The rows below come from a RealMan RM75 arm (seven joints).
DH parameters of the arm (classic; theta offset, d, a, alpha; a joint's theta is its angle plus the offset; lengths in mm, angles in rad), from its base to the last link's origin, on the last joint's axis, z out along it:
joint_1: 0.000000 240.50 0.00 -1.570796
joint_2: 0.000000 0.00 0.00 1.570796
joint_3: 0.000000 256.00 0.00 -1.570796
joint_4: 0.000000 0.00 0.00 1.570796
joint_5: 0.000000 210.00 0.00 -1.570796
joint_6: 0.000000 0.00 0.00 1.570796
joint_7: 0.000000 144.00 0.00 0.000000
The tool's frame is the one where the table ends.
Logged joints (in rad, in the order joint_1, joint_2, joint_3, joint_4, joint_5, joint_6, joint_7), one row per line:
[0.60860, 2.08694, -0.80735, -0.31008, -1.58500, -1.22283, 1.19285]
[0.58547, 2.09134, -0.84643, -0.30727, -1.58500, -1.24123, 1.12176]
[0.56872, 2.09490, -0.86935, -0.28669, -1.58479, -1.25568, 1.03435]
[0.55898, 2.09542, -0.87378, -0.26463, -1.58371, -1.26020, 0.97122]
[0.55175, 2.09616, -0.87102, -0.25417, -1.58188, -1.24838, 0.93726]
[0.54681, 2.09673, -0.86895, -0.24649, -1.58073, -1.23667, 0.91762]
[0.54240, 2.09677, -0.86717, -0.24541, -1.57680, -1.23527, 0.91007]
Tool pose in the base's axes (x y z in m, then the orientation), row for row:
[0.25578, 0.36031, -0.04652, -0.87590, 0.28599, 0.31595, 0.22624]
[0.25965, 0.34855, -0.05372, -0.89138, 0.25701, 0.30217, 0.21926]
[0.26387, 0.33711, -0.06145, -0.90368, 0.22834, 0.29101, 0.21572]
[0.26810, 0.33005, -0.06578, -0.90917, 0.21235, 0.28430, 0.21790]
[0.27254, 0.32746, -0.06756, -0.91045, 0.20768, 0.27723, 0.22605]
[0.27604, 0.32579, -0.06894, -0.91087, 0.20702, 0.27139, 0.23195]
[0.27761, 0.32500, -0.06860, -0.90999, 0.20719, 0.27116, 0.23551]
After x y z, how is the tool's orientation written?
As a quaternion, x y z w.
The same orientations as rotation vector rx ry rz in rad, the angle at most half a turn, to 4 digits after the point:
[-2.4145, 0.7884, 0.8710]
[-2.4663, 0.7111, 0.8360]
[-2.5050, 0.6330, 0.8067]
[-2.5173, 0.5880, 0.7872]
[-2.5100, 0.5726, 0.7643]
[-2.5034, 0.5690, 0.7459]
[-2.4963, 0.5684, 0.7439]

